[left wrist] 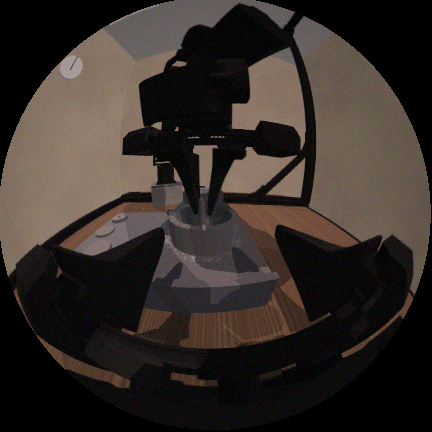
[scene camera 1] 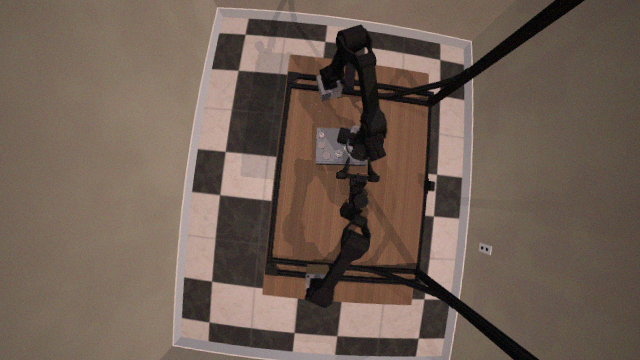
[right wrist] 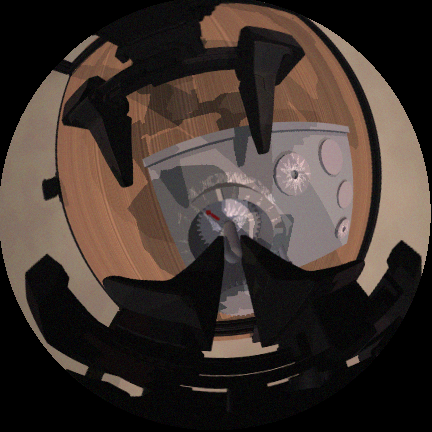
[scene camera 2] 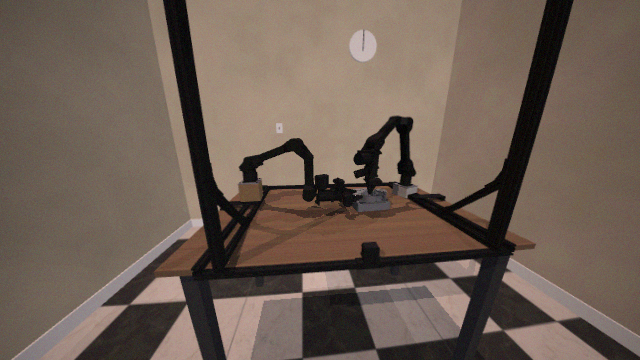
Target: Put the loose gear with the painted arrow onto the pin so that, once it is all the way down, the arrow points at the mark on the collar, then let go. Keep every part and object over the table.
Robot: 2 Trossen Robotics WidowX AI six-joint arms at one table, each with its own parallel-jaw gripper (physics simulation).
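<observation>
The loose gear point(right wrist: 246, 217) with the red painted arrow point(right wrist: 212, 215) lies inside the round grey collar point(left wrist: 200, 242) point(right wrist: 242, 192). How far down it sits is hard to tell. In the right wrist view the arrow points to the upper left. A pale mark point(right wrist: 219, 195) on the collar lies clockwise of the arrow's direction, so the two do not line up. A grey upright stem point(left wrist: 203, 220) point(right wrist: 231, 235) rises at the gear's middle. My right gripper point(left wrist: 202, 213) point(right wrist: 231, 240) is shut on this stem from above. My left gripper point(left wrist: 220, 232) is open and empty, before the collar.
The collar stands on a grey base plate point(scene camera 1: 331, 135) point(left wrist: 210, 277) point(right wrist: 320, 205) on the wooden table point(scene camera 1: 320, 215) point(scene camera 2: 300, 235). A small toothed disc point(right wrist: 294, 174) and several flat discs are on the plate. Part of another gear point(right wrist: 237, 302) shows behind my right fingers. Black frame bars edge the table.
</observation>
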